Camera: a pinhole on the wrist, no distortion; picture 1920 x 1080 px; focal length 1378.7 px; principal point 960.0 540.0 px. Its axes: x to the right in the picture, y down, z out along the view. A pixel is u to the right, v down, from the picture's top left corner.
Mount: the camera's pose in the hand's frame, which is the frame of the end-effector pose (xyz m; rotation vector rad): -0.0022 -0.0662 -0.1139 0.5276 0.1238 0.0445
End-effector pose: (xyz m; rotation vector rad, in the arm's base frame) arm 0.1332 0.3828 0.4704 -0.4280 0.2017 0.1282
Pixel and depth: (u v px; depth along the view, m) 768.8 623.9 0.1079
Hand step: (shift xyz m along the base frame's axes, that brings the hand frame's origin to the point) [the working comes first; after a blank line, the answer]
In the camera's frame: -0.0150 0.0066 0.1079

0.0133 -0.1115 0.0320
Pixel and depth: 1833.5 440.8 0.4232
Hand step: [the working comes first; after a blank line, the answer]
In the camera's frame: 0.2681 -0.0305 0.4232

0.3909 -0.1436 0.2251
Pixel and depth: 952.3 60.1 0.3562
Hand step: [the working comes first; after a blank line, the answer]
In the camera's frame: -0.0020 -0.1240 0.3562

0.1216 -0.2588 0.2452
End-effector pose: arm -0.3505 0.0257 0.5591 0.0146 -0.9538 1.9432
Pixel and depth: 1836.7 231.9 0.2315
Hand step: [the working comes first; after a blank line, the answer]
In the camera's frame: 0.1472 -0.0517 0.2315

0.0487 0.1576 0.2268
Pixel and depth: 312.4 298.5 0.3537
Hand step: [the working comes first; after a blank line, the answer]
In the camera's frame: -0.1661 -0.0620 0.3537

0.2361 -0.1191 0.2658
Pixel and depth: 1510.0 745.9 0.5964
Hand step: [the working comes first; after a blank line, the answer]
In the camera's frame: 0.2379 0.0891 0.5964

-0.1199 0.0389 0.5713
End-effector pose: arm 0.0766 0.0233 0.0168 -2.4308 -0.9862 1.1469
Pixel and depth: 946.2 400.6 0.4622
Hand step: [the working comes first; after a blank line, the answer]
In the camera's frame: -0.0046 -0.0467 0.4622

-0.3296 0.2730 -0.0278
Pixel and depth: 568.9 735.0 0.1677
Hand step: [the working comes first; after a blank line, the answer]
In the camera's frame: -0.0476 0.0237 0.1677

-0.1099 0.0761 0.0528
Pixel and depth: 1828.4 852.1 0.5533
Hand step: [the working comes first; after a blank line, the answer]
In the camera's frame: 0.3485 0.1253 0.5533

-0.2038 0.4204 -0.3814
